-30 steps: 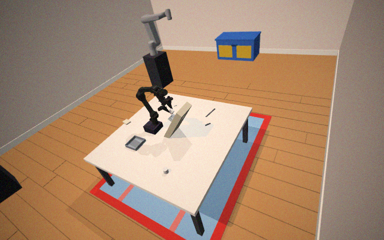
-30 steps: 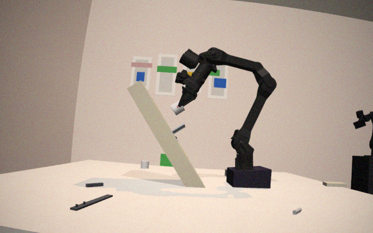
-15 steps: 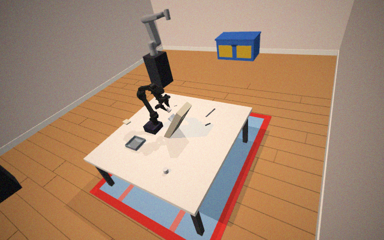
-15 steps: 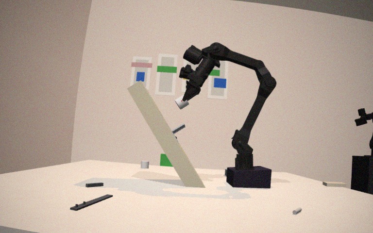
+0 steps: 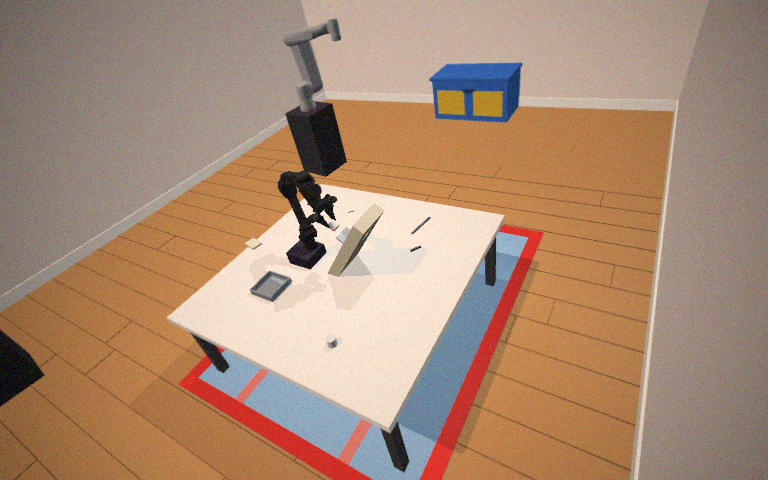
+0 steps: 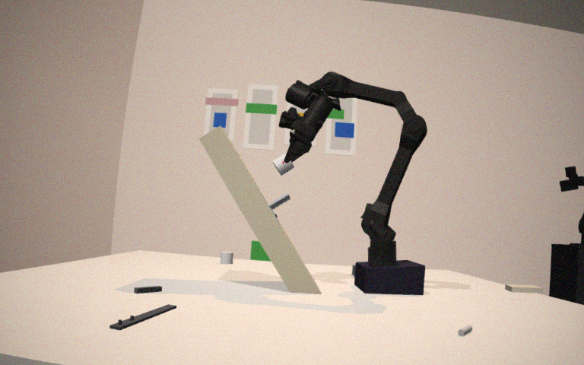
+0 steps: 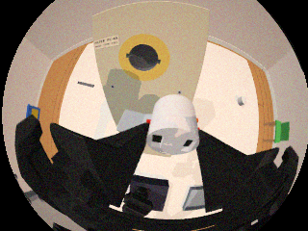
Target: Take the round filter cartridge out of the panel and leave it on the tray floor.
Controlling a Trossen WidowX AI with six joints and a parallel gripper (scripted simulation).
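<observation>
The grey tray lies 300 mm below my gripper tip, 290 mm behind it and 270 mm to the right of it. From my gripper tip the other things lie so: dark block (310 mm to the left, 310 mm below, 210 mm ahead); then round filter cartridge (right at my gripper tip); then white pin (430 mm to the left, 350 mm behind, 310 mm below).
</observation>
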